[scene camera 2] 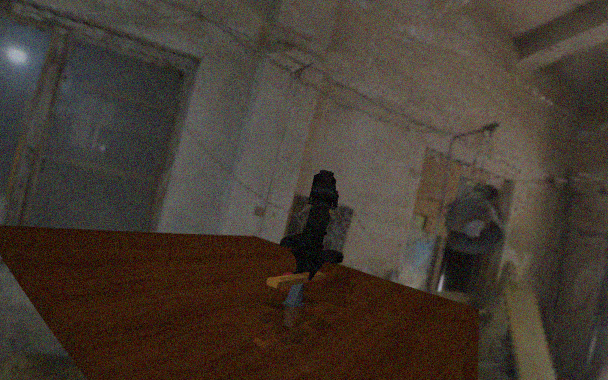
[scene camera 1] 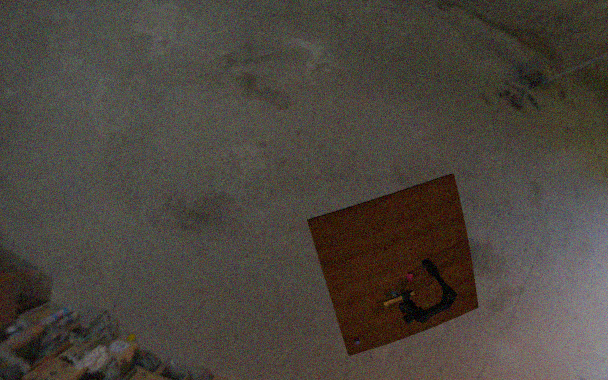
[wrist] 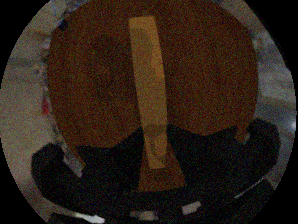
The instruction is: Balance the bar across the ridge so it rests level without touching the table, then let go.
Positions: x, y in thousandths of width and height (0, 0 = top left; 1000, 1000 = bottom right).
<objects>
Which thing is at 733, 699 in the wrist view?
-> The gripper.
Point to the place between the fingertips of the gripper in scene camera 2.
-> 501, 733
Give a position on a yellow bar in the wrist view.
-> At 498, 310
</objects>
